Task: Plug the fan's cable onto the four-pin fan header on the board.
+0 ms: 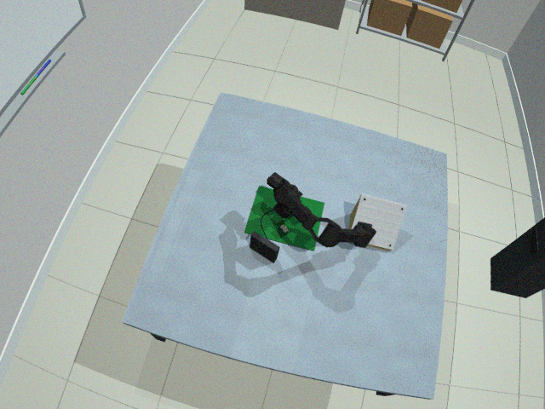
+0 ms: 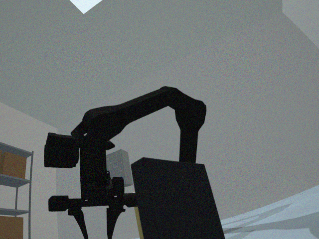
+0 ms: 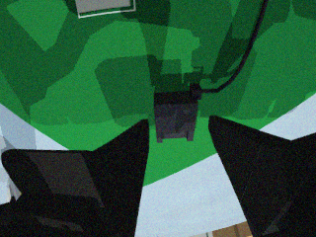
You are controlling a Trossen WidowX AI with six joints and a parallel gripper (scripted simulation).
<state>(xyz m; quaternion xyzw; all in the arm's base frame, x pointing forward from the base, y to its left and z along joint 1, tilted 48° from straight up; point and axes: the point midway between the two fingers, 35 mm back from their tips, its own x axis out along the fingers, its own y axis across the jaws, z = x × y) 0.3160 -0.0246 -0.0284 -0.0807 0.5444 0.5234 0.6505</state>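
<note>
My gripper tip is now 1 cm past the black plug, 1 cm to the left of it and 2 cm above it. Round my gripper tip: pale four-pin fan header: 2 cm ahead, 9 cm to the left, 3 cm below; black fan: 8 cm ahead, 21 cm to the left, 3 cm above.
</note>
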